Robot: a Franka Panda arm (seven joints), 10 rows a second.
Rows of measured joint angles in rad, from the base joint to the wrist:
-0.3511, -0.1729, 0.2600, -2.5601, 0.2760, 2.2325, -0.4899
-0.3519, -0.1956, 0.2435, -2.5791, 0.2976, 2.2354, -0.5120
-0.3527, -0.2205, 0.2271, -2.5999, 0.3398, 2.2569, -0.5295
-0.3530, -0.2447, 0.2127, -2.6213, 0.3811, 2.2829, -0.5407
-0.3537, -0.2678, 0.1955, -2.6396, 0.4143, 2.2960, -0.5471
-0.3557, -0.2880, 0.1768, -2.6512, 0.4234, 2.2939, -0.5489
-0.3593, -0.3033, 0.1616, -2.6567, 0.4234, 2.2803, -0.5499
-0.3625, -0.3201, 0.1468, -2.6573, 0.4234, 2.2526, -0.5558
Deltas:
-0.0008, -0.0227, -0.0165, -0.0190, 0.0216, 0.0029, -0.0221
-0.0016, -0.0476, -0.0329, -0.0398, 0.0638, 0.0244, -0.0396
-0.0019, -0.0718, -0.0473, -0.0612, 0.1051, 0.0504, -0.0508
-0.0026, -0.0949, -0.0645, -0.0795, 0.1383, 0.0635, -0.0572
-0.0046, -0.1151, -0.0832, -0.0911, 0.1474, 0.0614, -0.0590
-0.0082, -0.1304, -0.0984, -0.0966, 0.1474, 0.0478, -0.0600
-0.0114, -0.1472, -0.1132, -0.0972, 0.1474, 0.0201, -0.0659

